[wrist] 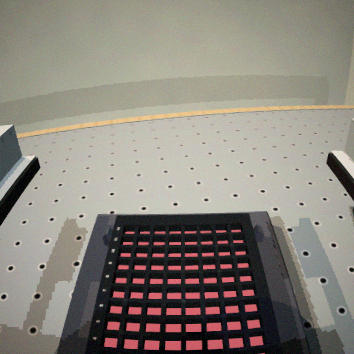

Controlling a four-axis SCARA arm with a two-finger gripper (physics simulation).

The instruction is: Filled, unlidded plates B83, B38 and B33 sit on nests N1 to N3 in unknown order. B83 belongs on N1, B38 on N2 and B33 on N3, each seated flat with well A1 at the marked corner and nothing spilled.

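Frame: origin at the arm's base, x ahead, y left, z up, level; millimetres.
Seen in the pictures: gripper, fingertip midpoint: [181,138].
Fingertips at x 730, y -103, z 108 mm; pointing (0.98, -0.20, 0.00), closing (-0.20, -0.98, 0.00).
Observation:
Offsets run from my fingertips to a thing's middle. "spot": to the spot under its first point. Level surfaces: height alone.
A black plate @[23 mm back, 5 mm left, 76 mm down] [182,281] with red-filled wells sits low between the dark grey side walls of a nest @[spot: 18 mm back, 47 mm right, 83 mm down] [275,285], at the bottom middle of the wrist view. It looks flat, and its near end is cut off by the frame edge. Small white marks run along its left side, too small to read. No plate code or marked corner shows. My gripper [181,138] is open and empty, its fingers wide apart at the left and right edges, above and clear of the plate. The other plates and nests do not show here.
The pale table @[95 mm down] [190,135] with rows of small holes stretches beyond the nest to a thin orange edge strip [190,114]. A grey-green wall [175,45] stands behind it. Brownish and bluish shadow patches lie on both sides of the nest.

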